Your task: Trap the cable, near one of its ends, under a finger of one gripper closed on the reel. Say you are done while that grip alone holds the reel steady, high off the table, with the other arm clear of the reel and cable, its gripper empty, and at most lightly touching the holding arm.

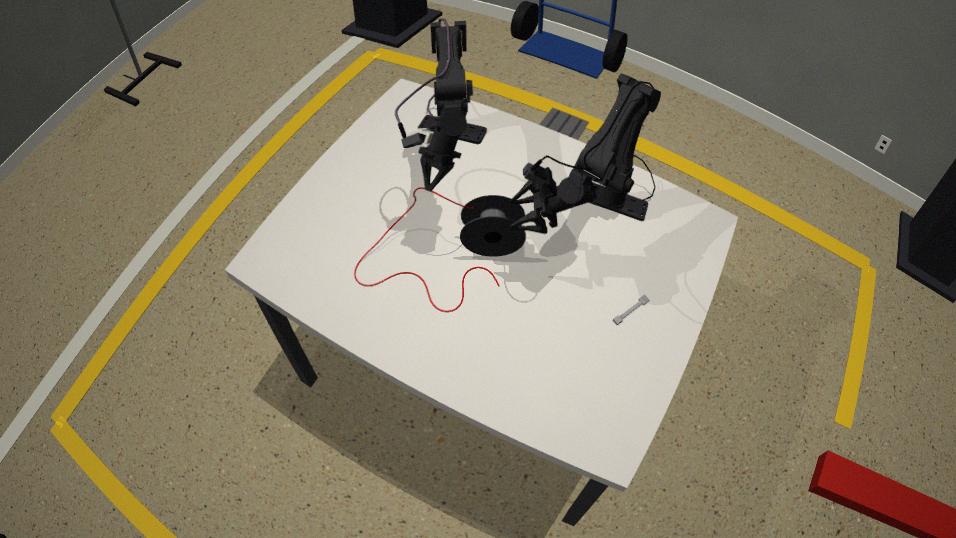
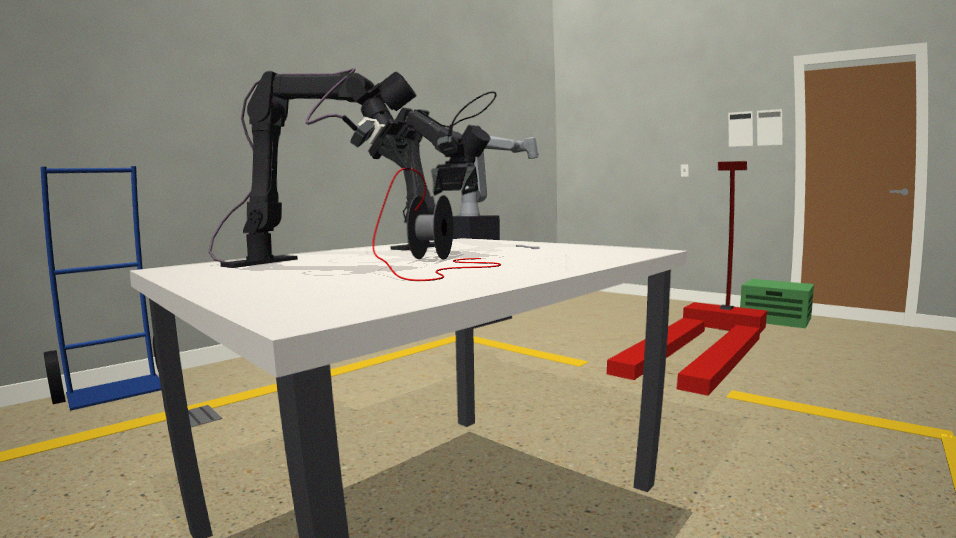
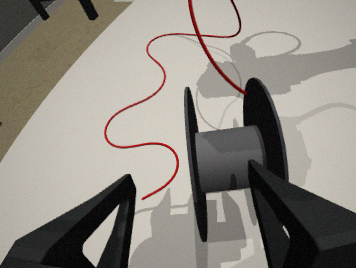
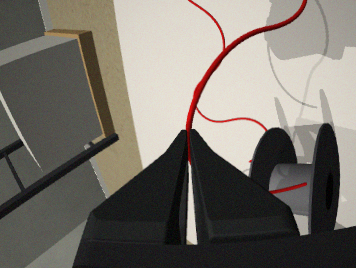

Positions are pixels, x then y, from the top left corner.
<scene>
left gripper: image 1 511, 215; image 2 448, 192; image 3 188, 175; not seen in image 4 (out of frame)
right gripper: image 1; image 2; image 4 188, 138; not seen in image 3 (out of frame)
black reel: image 1 492, 236; image 2; image 3 218, 160; image 4
same spot on black reel: (image 4: 273, 165) = (image 2: 439, 228)
same spot on right gripper: (image 2: 398, 144) = (image 1: 432, 165)
</scene>
